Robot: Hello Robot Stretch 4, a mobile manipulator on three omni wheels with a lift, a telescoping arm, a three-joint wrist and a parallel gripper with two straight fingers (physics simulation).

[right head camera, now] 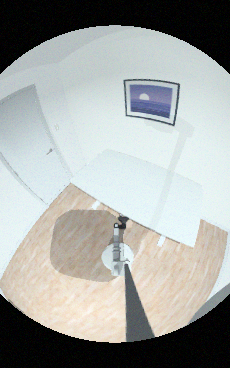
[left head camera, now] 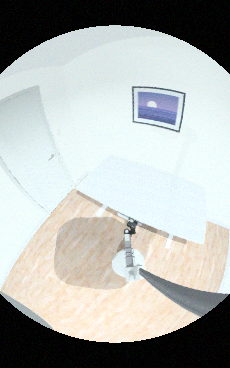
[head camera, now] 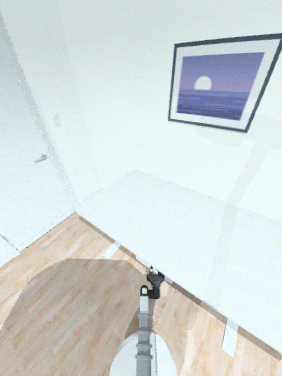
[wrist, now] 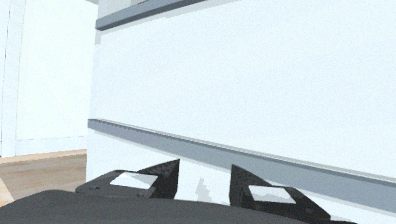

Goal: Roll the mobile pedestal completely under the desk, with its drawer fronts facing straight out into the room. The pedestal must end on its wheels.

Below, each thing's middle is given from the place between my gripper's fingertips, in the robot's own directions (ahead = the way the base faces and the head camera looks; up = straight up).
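Framed picture (right head camera: pixel 154 99): from my hand, far to the right of it, far ahead of it, far above it.
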